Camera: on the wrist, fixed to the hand. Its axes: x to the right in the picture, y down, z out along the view.
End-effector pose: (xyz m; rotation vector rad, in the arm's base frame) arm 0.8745 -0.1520 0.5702 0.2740 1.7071 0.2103
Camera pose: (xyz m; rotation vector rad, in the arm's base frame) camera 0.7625 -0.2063 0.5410 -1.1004 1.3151 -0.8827
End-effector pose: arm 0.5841 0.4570 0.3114 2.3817 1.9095 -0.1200
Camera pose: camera 0.5251 0.5101 0.4116 0.2767 2.9697 -0.2654
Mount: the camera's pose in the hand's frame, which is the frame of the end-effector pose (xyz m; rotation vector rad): 0.0271 -0.0672 -0.1053 -0.0824 -0.1525 -1.5924
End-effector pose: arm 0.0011 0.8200 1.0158 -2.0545 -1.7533 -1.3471
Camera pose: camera -0.1136 0.7982 1.0678 0.2389 2.2810 0.8565
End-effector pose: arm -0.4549 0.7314 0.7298 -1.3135 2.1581 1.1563
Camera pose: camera -0.3998 0.6170 0.7444 -2.0931 0.4257 0.5334
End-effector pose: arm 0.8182 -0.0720 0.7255 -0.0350 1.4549 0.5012
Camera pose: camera 0.7436 -0.1578 0.6671 -1.0924 0.8647 -0.7323
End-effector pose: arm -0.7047 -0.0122 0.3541 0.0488 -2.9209 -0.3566
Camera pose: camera -0.7096 -0.1037 0.4432 -2.1023 2.0231 0.5738
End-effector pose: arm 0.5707 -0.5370 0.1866 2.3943 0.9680 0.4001
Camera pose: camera 0.5052 -0.4394 0.2368 0.9373 2.2256 -0.3395
